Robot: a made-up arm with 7 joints. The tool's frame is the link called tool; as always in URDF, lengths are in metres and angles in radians. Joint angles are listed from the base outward. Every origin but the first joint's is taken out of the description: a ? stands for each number. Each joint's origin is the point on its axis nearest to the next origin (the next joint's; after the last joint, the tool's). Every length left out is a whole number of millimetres.
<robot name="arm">
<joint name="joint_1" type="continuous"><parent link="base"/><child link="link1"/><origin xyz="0.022 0.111 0.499" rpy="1.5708 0.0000 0.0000"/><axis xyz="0 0 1"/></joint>
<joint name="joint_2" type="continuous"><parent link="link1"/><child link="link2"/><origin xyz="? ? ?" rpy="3.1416 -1.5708 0.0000"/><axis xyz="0 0 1"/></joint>
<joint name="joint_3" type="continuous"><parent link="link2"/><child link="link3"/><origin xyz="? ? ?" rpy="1.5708 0.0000 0.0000"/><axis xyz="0 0 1"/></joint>
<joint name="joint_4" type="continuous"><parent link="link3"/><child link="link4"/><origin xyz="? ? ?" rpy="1.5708 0.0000 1.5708"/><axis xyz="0 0 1"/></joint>
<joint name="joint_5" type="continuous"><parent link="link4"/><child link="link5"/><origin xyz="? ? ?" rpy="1.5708 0.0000 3.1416"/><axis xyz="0 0 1"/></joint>
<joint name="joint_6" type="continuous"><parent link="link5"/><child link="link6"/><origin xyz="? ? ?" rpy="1.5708 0.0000 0.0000"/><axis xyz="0 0 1"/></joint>
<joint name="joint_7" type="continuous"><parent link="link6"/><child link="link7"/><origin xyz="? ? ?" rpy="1.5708 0.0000 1.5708"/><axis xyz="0 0 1"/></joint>
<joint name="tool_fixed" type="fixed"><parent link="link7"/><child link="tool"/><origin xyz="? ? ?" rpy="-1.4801 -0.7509 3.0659"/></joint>
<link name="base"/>
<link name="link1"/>
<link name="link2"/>
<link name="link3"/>
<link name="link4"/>
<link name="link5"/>
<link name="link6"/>
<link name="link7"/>
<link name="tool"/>
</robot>
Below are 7 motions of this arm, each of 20 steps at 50 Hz.
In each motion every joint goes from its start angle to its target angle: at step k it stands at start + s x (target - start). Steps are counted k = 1, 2, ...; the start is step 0. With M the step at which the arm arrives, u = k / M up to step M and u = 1 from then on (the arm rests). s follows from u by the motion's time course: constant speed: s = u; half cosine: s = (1 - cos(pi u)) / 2; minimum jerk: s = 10 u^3 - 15 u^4 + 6 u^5.
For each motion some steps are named. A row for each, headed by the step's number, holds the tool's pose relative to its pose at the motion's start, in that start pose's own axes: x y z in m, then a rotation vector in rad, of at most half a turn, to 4 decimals.
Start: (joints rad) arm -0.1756 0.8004 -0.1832 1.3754 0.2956 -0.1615 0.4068
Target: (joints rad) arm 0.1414 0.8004 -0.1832 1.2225 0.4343 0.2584 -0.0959
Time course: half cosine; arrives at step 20
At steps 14, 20:
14: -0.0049 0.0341 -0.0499 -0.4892 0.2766 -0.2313
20: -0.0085 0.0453 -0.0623 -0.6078 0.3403 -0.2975

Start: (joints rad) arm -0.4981 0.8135 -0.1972 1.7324 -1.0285 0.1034 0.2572
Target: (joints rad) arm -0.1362 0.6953 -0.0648 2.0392 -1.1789 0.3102 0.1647
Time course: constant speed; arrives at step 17
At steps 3, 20:
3: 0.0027 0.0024 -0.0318 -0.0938 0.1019 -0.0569
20: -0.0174 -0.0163 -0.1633 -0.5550 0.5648 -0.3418

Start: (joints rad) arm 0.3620 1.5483 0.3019 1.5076 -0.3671 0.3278 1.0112
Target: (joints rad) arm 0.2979 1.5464 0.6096 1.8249 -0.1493 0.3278 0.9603
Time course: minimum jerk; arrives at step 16
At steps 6, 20:
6: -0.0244 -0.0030 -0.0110 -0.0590 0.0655 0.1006
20: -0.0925 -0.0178 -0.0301 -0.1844 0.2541 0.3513

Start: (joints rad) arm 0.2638 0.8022 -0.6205 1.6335 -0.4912 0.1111 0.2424
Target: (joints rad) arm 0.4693 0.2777 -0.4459 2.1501 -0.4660 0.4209 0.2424
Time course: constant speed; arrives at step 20
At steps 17, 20:
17: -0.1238 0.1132 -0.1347 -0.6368 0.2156 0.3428
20: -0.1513 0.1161 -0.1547 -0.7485 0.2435 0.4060

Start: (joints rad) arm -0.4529 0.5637 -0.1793 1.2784 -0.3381 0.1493 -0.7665
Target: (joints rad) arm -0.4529 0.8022 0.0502 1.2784 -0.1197 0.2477 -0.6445
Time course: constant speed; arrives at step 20
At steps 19, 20:
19: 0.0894 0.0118 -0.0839 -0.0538 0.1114 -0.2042
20: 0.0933 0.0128 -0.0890 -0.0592 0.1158 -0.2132

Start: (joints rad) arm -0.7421 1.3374 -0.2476 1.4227 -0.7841 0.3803 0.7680
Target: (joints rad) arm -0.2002 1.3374 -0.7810 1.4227 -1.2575 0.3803 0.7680
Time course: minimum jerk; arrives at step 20
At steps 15, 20:
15: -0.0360 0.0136 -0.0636 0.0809 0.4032 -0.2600
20: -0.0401 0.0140 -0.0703 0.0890 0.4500 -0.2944

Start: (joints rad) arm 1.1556 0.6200 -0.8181 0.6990 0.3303 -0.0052 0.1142
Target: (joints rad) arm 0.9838 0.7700 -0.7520 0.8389 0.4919 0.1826 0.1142
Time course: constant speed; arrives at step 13
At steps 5, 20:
5: 0.0004 -0.0297 0.0009 -0.0389 -0.0456 -0.0920
20: -0.0039 -0.0744 0.0001 -0.0909 -0.1163 -0.2362

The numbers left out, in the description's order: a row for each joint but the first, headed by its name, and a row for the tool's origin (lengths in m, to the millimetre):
joint_2: -0.003 -0.018 0.000
joint_3: 0.024 0.242 0.000
joint_4: 0.041 -0.025 0.000
joint_5: -0.025 -0.276 0.000
joint_6: 0.002 -0.001 0.000
joint_7: 0.044 -0.013 0.000
tool: 0.019 0.021 0.000

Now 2 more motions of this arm.
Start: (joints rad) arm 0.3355 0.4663 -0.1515 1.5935 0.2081 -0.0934 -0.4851
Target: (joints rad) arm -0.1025 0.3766 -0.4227 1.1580 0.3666 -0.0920 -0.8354
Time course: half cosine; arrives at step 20
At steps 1, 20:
1: -0.0002 -0.0019 0.0002 0.0004 0.0007 -0.0058
20: -0.1563 -0.2844 -0.0272 0.2165 0.2670 -0.8789

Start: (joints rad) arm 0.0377 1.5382 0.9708 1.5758 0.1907 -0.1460 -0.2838
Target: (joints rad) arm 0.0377 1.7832 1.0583 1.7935 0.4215 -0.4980 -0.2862
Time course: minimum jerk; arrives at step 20
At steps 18, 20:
18: -0.0087 0.1443 -0.0007 -0.2519 -0.2074 0.7079
20: -0.0091 0.1455 -0.0007 -0.2539 -0.2096 0.7139

